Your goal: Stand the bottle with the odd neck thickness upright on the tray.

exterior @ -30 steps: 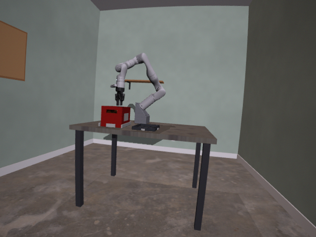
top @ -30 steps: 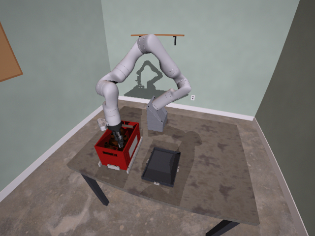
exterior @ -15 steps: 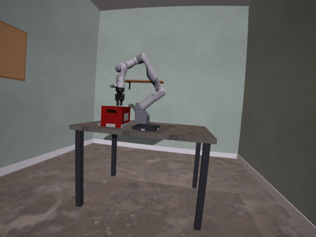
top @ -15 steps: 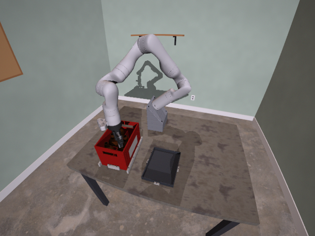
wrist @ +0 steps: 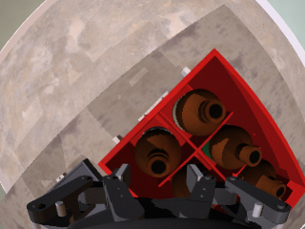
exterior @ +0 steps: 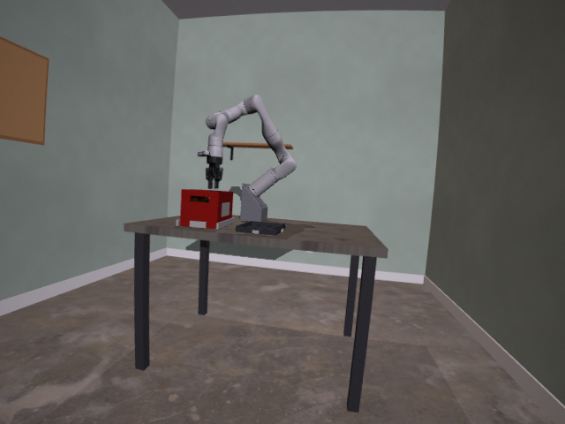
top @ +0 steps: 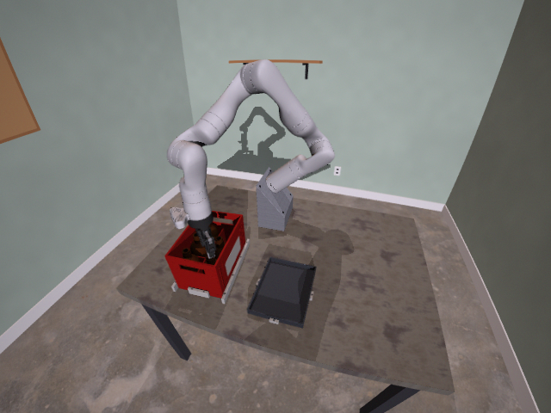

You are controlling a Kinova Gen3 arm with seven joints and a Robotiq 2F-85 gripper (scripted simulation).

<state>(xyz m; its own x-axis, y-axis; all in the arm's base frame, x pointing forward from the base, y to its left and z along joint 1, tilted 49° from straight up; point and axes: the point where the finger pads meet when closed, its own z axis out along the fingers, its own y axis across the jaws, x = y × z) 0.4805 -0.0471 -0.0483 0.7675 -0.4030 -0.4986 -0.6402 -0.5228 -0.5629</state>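
Right now my hand is 8 cm past the crate, 5 cm to the left of it and 12 cm above it. The rest, counted from my hand: dark tray (5 cm behind, 25 cm to the left, 19 cm below).
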